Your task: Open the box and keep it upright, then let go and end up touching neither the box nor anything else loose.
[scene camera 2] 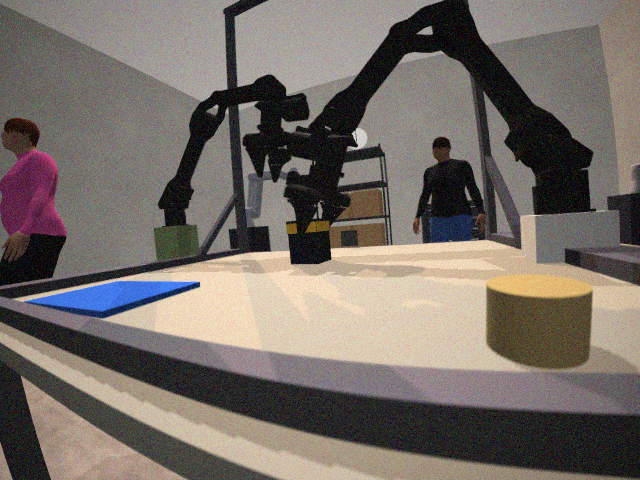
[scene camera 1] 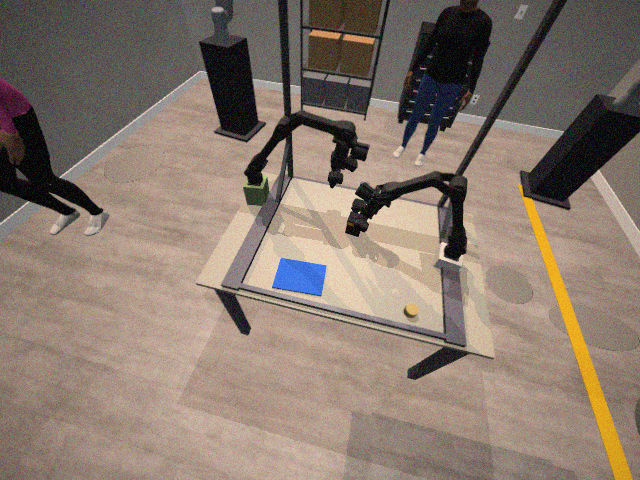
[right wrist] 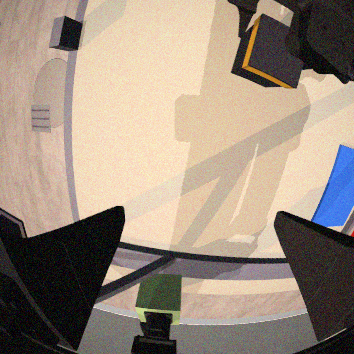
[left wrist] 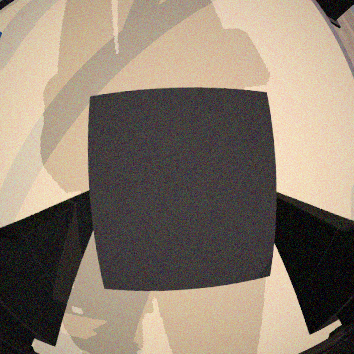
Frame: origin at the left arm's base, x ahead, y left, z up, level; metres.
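Where they show: left gripper, fingertip midpoint: (scene camera 2: 311, 234) (right wrist: 270, 50) (left wrist: 181, 198); right gripper, fingertip midpoint: (scene camera 2: 267, 180) (right wrist: 203, 217); left arm's base, link origin: (scene camera 2: 562, 213) (scene camera 1: 451, 253); right arm's base, link origin: (scene camera 1: 255, 181) (right wrist: 158, 316).
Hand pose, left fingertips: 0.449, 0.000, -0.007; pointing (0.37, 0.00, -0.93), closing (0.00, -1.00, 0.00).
Things, the pixels of their top centre, and the offset from my left fingertips, as dx, dy, dz.
- dark box, top centre: (scene camera 2: 307, 220) (scene camera 1: 356, 218) +0.006, +0.000, +0.032
- blue flat panel, top centre: (scene camera 2: 112, 291) (right wrist: 344, 191) (scene camera 1: 300, 275) +0.139, +0.345, -0.052
- yellow cylinder, top centre: (scene camera 2: 535, 284) (scene camera 1: 412, 308) -0.337, +0.315, -0.025
A dark box (scene camera 1: 353, 227) (scene camera 2: 310, 250) (right wrist: 274, 54) with a yellow-orange band below its top stands upright on the table. Its flat dark lid (left wrist: 182, 150) is on, with no gap visible. My left gripper (scene camera 1: 356, 222) (scene camera 2: 317, 222) (left wrist: 181, 198) is open, pointing down over the box, with its fingers at two opposite sides of the lid. Whether they touch it cannot be told; their tips are partly hidden. My right gripper (scene camera 1: 334, 181) (scene camera 2: 267, 177) (right wrist: 203, 217) is open and empty, high above the table, to the left of the box in scene camera 2.
A blue flat panel (scene camera 1: 299, 276) (scene camera 2: 118, 298) (right wrist: 334, 195) lies near the front left in scene camera 1. A yellow cylinder (scene camera 1: 411, 310) (scene camera 2: 538, 325) stands near the front right. Dark rails and upright posts frame the table. The two arms are close together above its middle.
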